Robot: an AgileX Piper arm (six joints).
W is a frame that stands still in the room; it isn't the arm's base.
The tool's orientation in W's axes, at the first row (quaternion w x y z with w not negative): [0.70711 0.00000 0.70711 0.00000]
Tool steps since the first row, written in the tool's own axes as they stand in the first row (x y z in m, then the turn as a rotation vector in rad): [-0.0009 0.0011 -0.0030 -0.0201 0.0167 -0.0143]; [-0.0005 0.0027 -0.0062 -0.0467 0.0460 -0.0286]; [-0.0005 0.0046 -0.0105 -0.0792 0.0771 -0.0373]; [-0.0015 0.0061 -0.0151 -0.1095 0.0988 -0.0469]
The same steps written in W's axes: [-0.0030 0.0011 0.0009 -0.0143 0.0167 0.0201]; [-0.0062 0.0027 0.0005 -0.0286 0.0460 0.0467]; [-0.0105 0.0046 0.0005 -0.0373 0.0771 0.0792]; [-0.0151 0.0061 0.0015 -0.0469 0.0988 0.1095]
